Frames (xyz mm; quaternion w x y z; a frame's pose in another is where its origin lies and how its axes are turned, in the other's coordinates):
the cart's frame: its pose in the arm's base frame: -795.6 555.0 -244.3 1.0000 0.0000 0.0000 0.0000
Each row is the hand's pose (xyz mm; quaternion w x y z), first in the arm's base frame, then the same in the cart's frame.
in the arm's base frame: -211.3 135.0 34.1 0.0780 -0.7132 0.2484 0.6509
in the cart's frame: 584.3 -420.0 278.4 0.0780 -0.7132 0.2484 0.6509
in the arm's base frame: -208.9 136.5 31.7 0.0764 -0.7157 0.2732 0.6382
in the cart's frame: 586.7 -418.5 276.0 0.0764 -0.7157 0.2732 0.6382
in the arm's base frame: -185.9 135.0 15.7 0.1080 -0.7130 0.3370 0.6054
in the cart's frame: 609.7 -420.0 260.0 0.1080 -0.7130 0.3370 0.6054
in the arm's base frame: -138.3 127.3 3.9 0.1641 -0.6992 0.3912 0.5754
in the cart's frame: 657.3 -427.7 248.2 0.1641 -0.6992 0.3912 0.5754
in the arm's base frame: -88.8 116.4 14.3 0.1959 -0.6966 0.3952 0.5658
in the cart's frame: 706.8 -438.6 258.6 0.1959 -0.6966 0.3952 0.5658
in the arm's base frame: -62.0 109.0 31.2 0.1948 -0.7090 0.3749 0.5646
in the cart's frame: 733.6 -446.0 275.5 0.1948 -0.7090 0.3749 0.5646
